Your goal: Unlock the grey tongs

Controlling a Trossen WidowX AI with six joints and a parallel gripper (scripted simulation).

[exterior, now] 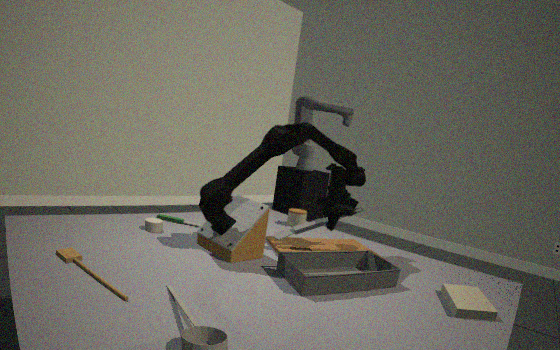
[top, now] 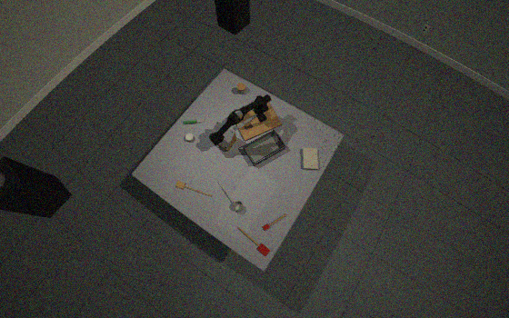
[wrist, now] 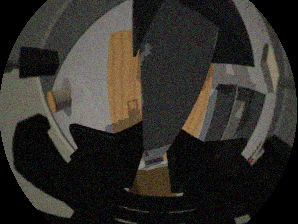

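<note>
Now: gripper tip 1 cm to the left of the wooden board and 7 cm above it. From my gripper tip the other things lie so: green tool 43 cm behind, 34 cm to the right, 7 cm below; then roasting tin 20 cm ahead, 17 cm to the right, 5 cm below; then cream block 55 cm ahead, 1 cm to the right, 7 cm below.
</note>
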